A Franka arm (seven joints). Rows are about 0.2 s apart.
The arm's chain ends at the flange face. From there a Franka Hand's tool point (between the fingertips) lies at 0.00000 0.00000 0.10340 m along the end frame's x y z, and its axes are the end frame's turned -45 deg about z.
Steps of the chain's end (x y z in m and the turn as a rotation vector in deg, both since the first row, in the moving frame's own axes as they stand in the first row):
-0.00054 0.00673 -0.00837 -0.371 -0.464 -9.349
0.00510 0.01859 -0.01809 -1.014 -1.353 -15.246
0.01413 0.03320 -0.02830 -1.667 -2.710 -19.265
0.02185 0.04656 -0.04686 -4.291 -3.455 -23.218
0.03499 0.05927 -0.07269 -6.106 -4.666 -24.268
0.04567 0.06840 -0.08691 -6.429 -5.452 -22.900
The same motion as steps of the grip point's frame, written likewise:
-0.00621 0.00435 -0.00838 0.066 -0.590 -9.349
-0.01258 0.01672 -0.01813 0.240 -1.674 -15.246
-0.01918 0.03309 -0.02846 0.738 -3.095 -19.265
-0.02686 0.05138 -0.04733 -0.591 -5.477 -23.218
-0.03008 0.07129 -0.07360 -1.018 -7.617 -24.268
-0.03053 0.08485 -0.08801 -0.691 -8.401 -22.900

